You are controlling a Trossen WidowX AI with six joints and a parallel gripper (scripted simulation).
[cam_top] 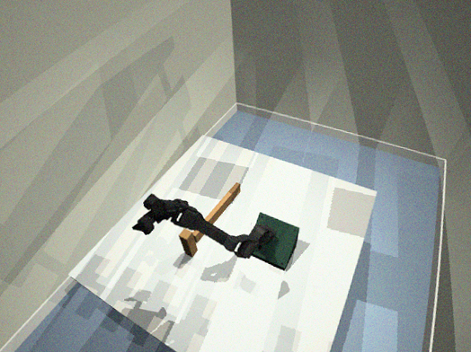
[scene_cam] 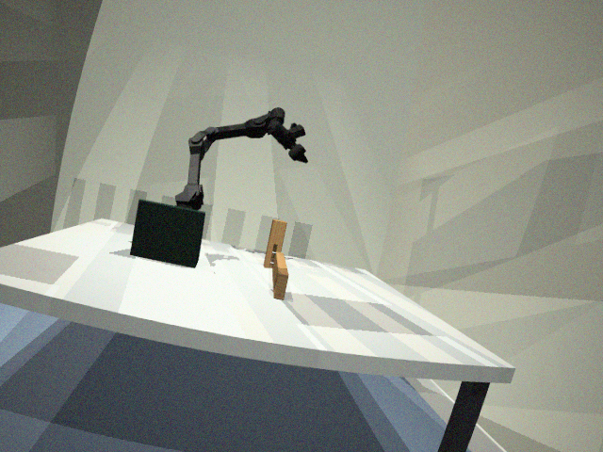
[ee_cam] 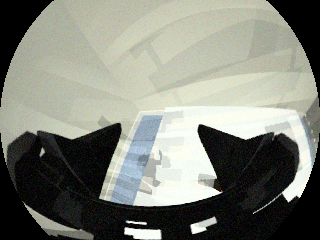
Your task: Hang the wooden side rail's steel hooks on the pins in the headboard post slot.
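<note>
Now: gripper tip 36 cm above the wooden headboard post, 17 cm to the left of it and 4 cm past it.
</note>
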